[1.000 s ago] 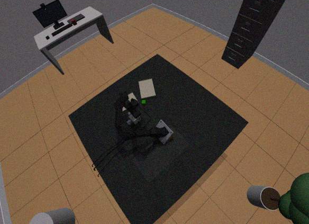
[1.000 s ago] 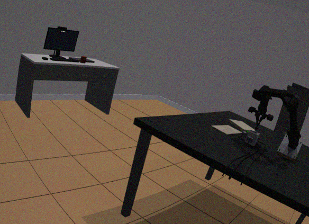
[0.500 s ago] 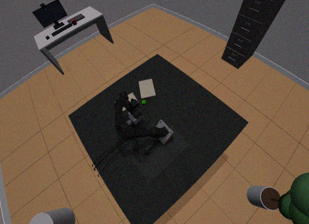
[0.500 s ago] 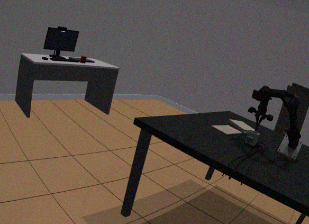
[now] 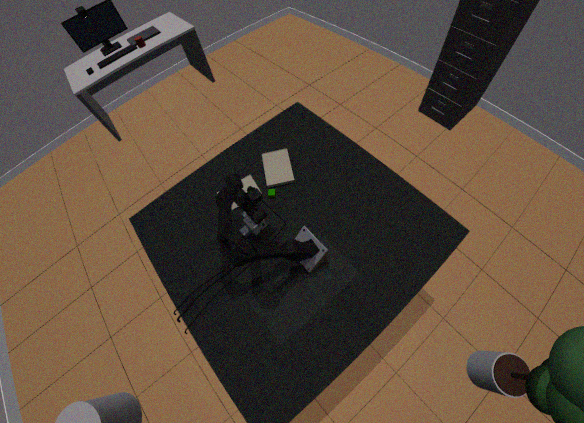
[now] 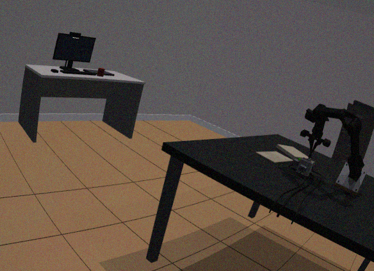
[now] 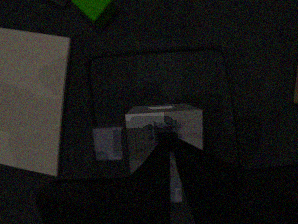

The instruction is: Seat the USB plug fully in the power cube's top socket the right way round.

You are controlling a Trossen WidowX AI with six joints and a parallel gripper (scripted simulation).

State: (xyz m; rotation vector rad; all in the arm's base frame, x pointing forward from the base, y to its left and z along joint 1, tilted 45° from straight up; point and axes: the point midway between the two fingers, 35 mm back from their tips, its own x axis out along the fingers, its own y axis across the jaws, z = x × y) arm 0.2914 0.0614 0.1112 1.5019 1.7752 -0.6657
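Right now the USB plug is 20 mm below my gripper tip. Also, from my gripper tip: small green block: 100 mm ahead, 140 mm to the right, 110 mm below.
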